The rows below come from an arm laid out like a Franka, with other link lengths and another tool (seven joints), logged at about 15 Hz.
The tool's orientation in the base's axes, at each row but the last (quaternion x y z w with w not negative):
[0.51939, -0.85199, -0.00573, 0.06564]
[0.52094, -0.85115, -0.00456, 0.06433]
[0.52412, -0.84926, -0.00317, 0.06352]
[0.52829, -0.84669, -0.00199, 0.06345]
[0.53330, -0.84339, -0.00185, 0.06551]
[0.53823, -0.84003, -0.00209, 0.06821]
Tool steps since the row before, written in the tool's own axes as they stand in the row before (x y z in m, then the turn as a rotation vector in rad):
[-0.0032, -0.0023, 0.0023, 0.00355, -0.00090, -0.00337]
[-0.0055, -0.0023, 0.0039, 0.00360, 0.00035, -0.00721]
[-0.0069, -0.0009, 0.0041, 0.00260, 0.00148, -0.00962]
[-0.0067, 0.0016, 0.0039, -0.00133, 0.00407, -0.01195]
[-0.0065, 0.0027, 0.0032, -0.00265, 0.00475, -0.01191]
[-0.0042, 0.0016, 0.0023, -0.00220, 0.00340, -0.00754]
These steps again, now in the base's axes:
[0.0032, 0.0016, -0.0028, -0.00041, -0.00336, 0.00365]
[0.0041, 0.0036, -0.0046, -0.00110, -0.00261, 0.00755]
[0.0034, 0.0055, -0.0049, -0.00140, -0.00106, 0.00992]
[0.0010, 0.0065, -0.0045, -0.00175, 0.00375, 0.01200]
[0.0000, 0.0068, -0.0037, -0.00181, 0.00523, 0.01187]
[0.0000, 0.0043, -0.0026, -0.00129, 0.00395, 0.00748]

